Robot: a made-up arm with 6 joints. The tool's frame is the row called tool. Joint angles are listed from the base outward.
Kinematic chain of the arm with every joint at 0, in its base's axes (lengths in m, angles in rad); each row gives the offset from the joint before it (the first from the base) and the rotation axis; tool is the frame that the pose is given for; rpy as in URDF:
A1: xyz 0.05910 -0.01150 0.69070 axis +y
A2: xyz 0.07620 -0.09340 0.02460 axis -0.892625 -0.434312 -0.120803
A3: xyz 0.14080 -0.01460 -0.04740 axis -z
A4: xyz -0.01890 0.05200 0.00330 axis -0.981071 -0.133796 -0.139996
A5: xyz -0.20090 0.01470 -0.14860 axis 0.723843 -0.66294 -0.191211
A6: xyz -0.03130 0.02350 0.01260 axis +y
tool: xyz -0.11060 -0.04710 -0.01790 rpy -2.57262 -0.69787 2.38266
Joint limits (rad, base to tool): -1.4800..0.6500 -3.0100..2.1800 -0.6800..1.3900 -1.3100..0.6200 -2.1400..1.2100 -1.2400..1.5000
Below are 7 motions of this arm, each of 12 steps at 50 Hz.
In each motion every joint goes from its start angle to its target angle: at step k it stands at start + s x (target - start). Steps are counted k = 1, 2, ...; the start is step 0. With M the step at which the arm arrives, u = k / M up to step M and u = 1 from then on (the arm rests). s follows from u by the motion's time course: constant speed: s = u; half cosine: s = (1 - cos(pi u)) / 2; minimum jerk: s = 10 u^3 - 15 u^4 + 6 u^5.
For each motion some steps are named. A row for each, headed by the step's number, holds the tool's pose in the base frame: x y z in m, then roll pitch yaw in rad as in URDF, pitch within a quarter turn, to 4 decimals.
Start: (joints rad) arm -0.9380 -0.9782 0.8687 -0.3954 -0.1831 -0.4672
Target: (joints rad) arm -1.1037 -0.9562 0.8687 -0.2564 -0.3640 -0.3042
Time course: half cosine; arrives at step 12
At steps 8, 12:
8: -0.0854 0.2104 0.7468 2.3957 -0.6849 3.0843
12: -0.0891 0.2021 0.7399 2.4826 -0.6891 3.0719

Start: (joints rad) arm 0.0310 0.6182 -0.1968 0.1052 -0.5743 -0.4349
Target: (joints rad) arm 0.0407 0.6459 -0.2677 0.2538 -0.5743 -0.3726
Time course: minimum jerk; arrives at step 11
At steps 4, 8, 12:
4: -0.0301 -0.2674 0.5590 -1.8536 0.2155 2.4928
8: -0.0288 -0.2843 0.5755 -1.7607 0.2822 2.5006
12: -0.0284 -0.2876 0.5790 -1.7416 0.2966 2.5030

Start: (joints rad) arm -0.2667 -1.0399 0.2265 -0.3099 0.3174 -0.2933
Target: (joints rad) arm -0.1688 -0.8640 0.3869 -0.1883 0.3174 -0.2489
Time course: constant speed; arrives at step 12
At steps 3, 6, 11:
3: -0.1198 0.1331 0.7362 1.7055 -0.9177 -2.6725
6: -0.1101 0.1448 0.7306 1.7981 -0.9801 -2.7742
11: -0.0936 0.1626 0.7191 1.9977 -1.0713 -2.9878

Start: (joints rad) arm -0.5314 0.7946 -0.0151 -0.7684 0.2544 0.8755
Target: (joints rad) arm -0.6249 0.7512 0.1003 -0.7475 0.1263 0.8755
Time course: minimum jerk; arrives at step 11
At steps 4, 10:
4: 0.0607 -0.1407 0.5209 -2.7279 -0.7279 2.6630
10: 0.0840 -0.1117 0.5251 -2.7652 -0.6826 2.6167

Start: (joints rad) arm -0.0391 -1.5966 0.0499 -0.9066 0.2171 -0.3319
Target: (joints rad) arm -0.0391 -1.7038 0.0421 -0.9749 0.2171 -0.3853
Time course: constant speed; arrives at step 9
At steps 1, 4, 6, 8, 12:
1: -0.0870 -0.0661 0.9437 0.5093 -0.1303 -1.8192
4: -0.0818 -0.0767 0.9499 0.4652 -0.0979 -1.8211
6: -0.0781 -0.0839 0.9538 0.4355 -0.0765 -1.8227
8: -0.0744 -0.0912 0.9573 0.4055 -0.0554 -1.8245
12: -0.0724 -0.0949 0.9590 0.3905 -0.0449 -1.8255

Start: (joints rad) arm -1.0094 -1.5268 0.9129 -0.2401 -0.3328 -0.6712
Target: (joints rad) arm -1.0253 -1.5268 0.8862 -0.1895 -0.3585 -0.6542
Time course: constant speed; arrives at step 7
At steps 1, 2, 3, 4, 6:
1: -0.1846 0.1338 0.8518 2.1986 -0.8282 -2.8781
2: -0.1854 0.1322 0.8493 2.2123 -0.8254 -2.8807
3: -0.1863 0.1306 0.8469 2.2259 -0.8226 -2.8833
4: -0.1871 0.1290 0.8444 2.2396 -0.8198 -2.8860
6: -0.1887 0.1259 0.8394 2.2670 -0.8143 -2.8914

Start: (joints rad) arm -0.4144 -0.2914 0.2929 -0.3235 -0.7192 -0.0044
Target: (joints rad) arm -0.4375 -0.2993 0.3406 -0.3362 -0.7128 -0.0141
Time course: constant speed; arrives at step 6
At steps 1, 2, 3, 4, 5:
1: -0.0341 0.0441 0.6246 -2.4679 -0.9021 2.4049
2: -0.0333 0.0467 0.6252 -2.4792 -0.9033 2.4073
3: -0.0324 0.0493 0.6258 -2.4905 -0.9045 2.4096
4: -0.0315 0.0518 0.6264 -2.5019 -0.9057 2.4120
5: -0.0306 0.0544 0.6271 -2.5133 -0.9069 2.4145

